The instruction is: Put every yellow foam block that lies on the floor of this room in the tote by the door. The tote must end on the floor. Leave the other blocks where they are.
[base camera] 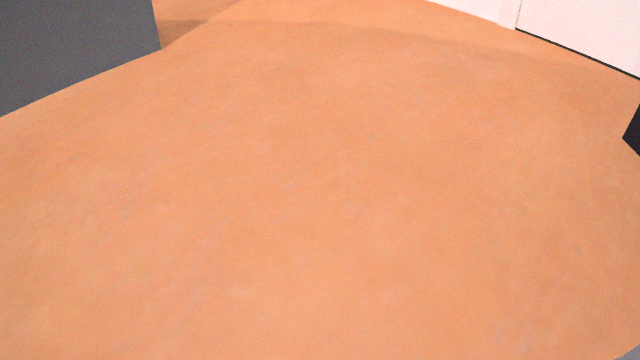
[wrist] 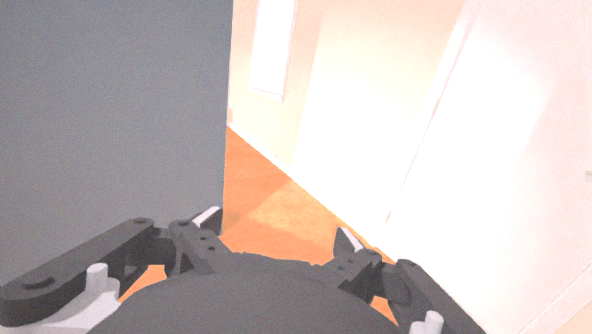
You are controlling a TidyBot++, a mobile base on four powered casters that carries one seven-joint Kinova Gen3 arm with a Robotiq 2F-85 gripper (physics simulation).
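Places are measured from the arm's base along level axes (x ahead, y left, z up), in metres.
Pixels of known places: gripper, fingertip midpoint: [wrist: 278, 230].
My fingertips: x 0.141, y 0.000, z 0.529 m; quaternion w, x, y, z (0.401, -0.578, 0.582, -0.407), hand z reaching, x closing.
Behind a point stands the place of what it marks.
My gripper [wrist: 278, 230] {x 0.141, y 0.000, z 0.529 m} is open and empty in the lower part of the wrist view, with its two fingers wide apart. It is held above the floor, facing a grey panel and a white door. No yellow foam block and no tote show in the base camera view or the wrist view.
A large grey box-like panel [base camera: 70, 45] {x 0.930, y 0.517, z -0.299 m} [wrist: 110, 110] {x 0.795, y 0.699, z 0.401 m} stands at the left. A white door [base camera: 585, 30] {x 0.999, y -0.898, z -0.316 m} [wrist: 510, 130] {x 0.911, y -0.963, z 0.604 m} is at the right. A black object [base camera: 633, 131] {x 0.541, y -0.668, z -0.367 m} is cut off by the right edge of the base view. The orange floor [base camera: 320, 200] {x 0.455, y -0.035, z -0.396 m} [wrist: 250, 175] {x 1.978, y 0.345, z -0.397 m} lies between them.
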